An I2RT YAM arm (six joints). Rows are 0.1 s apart.
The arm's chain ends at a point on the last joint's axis. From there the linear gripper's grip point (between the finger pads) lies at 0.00 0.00 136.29 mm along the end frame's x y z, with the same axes.
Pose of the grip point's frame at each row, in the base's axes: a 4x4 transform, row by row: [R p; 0 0 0 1], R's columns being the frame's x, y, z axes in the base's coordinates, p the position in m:
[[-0.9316, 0.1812, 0.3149, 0.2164], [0.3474, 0.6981, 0.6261, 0.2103], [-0.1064, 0.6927, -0.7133, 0.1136], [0, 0, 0, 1]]
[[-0.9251, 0.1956, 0.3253, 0.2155], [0.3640, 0.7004, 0.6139, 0.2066], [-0.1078, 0.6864, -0.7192, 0.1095], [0, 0, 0, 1]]
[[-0.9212, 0.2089, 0.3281, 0.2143], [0.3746, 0.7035, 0.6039, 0.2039], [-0.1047, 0.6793, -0.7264, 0.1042], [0, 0, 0, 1]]
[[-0.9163, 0.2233, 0.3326, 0.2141], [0.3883, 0.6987, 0.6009, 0.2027], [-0.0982, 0.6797, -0.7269, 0.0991], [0, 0, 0, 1]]
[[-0.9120, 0.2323, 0.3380, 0.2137], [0.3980, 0.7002, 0.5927, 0.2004], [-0.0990, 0.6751, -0.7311, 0.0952], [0, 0, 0, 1]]
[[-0.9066, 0.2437, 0.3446, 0.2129], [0.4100, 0.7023, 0.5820, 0.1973], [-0.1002, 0.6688, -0.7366, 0.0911], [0, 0, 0, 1]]
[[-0.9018, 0.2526, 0.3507, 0.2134], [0.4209, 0.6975, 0.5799, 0.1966], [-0.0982, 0.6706, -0.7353, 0.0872], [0, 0, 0, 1]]
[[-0.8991, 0.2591, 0.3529, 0.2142], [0.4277, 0.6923, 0.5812, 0.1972], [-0.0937, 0.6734, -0.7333, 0.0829], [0, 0, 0, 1]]
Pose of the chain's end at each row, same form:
[[-0.9316, 0.1812, 0.3149, 0.1735], [0.3474, 0.6981, 0.6261, 0.1250], [-0.1064, 0.6927, -0.7133, 0.2108], [0, 0, 0, 1]]
[[-0.9251, 0.1956, 0.3253, 0.1712], [0.3640, 0.7004, 0.6139, 0.1229], [-0.1078, 0.6864, -0.7192, 0.2075], [0, 0, 0, 1]]
[[-0.9212, 0.2089, 0.3281, 0.1696], [0.3746, 0.7035, 0.6039, 0.1216], [-0.1047, 0.6793, -0.7264, 0.2032], [0, 0, 0, 1]]
[[-0.9163, 0.2233, 0.3326, 0.1688], [0.3883, 0.6987, 0.6009, 0.1208], [-0.0982, 0.6797, -0.7269, 0.1982], [0, 0, 0, 1]]
[[-0.9120, 0.2323, 0.3380, 0.1676], [0.3980, 0.7002, 0.5927, 0.1196], [-0.0990, 0.6751, -0.7311, 0.1948], [0, 0, 0, 1]]
[[-0.9066, 0.2437, 0.3446, 0.1659], [0.4100, 0.7023, 0.5820, 0.1180], [-0.1002, 0.6688, -0.7366, 0.1915], [0, 0, 0, 1]]
[[-0.9018, 0.2526, 0.3507, 0.1656], [0.4209, 0.6975, 0.5799, 0.1176], [-0.0982, 0.6706, -0.7353, 0.1874], [0, 0, 0, 1]]
[[-0.8991, 0.2591, 0.3529, 0.1661], [0.4277, 0.6923, 0.5812, 0.1180], [-0.0937, 0.6734, -0.7333, 0.1828], [0, 0, 0, 1]]

